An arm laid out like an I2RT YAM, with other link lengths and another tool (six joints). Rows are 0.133 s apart.
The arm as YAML. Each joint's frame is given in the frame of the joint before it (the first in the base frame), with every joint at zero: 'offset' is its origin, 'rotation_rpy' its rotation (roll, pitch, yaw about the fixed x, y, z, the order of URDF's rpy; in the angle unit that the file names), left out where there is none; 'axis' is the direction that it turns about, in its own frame. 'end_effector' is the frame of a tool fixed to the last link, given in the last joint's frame.
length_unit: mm
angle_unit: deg
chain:
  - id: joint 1
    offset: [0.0, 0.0, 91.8]
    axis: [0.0, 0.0, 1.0]
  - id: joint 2
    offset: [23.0, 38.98, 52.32]
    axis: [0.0, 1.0, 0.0]
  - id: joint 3
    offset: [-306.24, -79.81, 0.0]
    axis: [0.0, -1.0, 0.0]
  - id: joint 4
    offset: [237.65, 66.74, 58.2]
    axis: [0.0, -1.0, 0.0]
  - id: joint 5
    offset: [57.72, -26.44, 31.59]
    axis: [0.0, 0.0, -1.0]
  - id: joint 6
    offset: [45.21, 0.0, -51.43]
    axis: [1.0, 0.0, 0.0]
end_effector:
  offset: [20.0, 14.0, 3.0]
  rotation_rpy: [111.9, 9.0, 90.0]
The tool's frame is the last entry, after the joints.
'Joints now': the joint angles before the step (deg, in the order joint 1, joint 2, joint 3, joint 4, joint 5, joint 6). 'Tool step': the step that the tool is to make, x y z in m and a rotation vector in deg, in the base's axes. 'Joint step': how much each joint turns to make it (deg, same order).
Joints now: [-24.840 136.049 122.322 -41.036 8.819 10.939]
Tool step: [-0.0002 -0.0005 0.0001 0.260 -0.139 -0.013]
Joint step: [-0.090 0.004 0.024 -0.020 -0.285 0.109]
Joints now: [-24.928 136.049 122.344 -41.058 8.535 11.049]
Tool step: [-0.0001 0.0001 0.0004 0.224 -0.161 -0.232]
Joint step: [-0.002 -0.052 -0.018 -0.034 -0.089 0.348]
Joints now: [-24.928 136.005 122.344 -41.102 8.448 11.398]
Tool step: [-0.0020 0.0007 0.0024 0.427 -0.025 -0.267]
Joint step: [-0.041 -0.472 -0.296 -0.394 -0.195 0.418]
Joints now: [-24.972 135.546 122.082 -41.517 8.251 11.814]
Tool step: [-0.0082 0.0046 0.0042 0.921 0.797 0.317]
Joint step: [0.003 -1.896 -2.319 -0.691 -0.589 0.023]
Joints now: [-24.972 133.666 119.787 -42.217 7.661 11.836]
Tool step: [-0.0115 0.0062 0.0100 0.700 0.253 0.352]
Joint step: [0.004 -3.027 -3.116 -0.437 -0.632 0.002]
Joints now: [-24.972 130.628 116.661 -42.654 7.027 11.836]
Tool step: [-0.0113 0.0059 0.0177 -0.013 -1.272 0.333]
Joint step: [-0.017 -3.583 -2.535 0.110 -0.631 0.003]
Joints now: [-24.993 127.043 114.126 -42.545 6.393 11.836]
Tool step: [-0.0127 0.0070 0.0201 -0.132 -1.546 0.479]
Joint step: [0.019 -3.893 -2.358 -0.071 -0.701 -0.068]
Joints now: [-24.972 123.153 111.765 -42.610 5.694 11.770]
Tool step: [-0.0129 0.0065 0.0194 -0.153 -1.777 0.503]
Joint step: [-0.062 -3.751 -2.092 0.024 -0.829 -0.085]
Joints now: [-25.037 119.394 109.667 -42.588 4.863 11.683]
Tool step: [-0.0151 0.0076 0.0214 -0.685 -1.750 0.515]
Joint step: [-0.002 -4.106 -1.960 -0.244 -0.417 -0.330]
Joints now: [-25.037 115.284 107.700 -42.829 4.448 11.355]
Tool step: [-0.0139 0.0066 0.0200 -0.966 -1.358 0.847]
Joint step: [-0.050 -3.449 -0.930 -0.814 -0.354 -0.880]
